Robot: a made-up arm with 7 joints. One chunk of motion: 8 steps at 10 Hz.
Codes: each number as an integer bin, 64 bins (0 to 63) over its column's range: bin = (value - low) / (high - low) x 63, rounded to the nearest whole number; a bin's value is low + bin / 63 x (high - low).
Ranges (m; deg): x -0.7..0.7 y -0.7..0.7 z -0.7..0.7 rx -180..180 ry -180..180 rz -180..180
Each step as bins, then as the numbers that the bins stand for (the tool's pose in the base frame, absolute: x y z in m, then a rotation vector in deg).
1 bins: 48 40 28 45 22 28
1 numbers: 0.3667 0.1889 -0.0778 77.14 -54.29 -20.00
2 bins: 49 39 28 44 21 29
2 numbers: 0.3889 0.1667 -0.0778 71.43 -60.00 -14.29
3 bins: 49 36 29 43 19 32
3 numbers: 0.3889 0.1000 -0.0556 65.71 -71.43 2.86
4 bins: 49 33 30 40 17 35
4 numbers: 0.3889 0.0333 -0.0333 48.57 -82.86 20.00
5 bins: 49 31 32 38 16 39
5 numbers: 0.3889 -0.0111 0.0111 37.14 -88.57 42.86
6 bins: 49 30 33 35 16 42
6 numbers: 0.3889 -0.0333 0.0333 20.00 -88.57 60.00
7 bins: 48 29 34 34 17 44
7 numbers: 0.3667 -0.0556 0.0556 14.29 -82.86 71.43
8 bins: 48 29 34 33 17 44
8 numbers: 0.3667 -0.0556 0.0556 8.57 -82.86 71.43
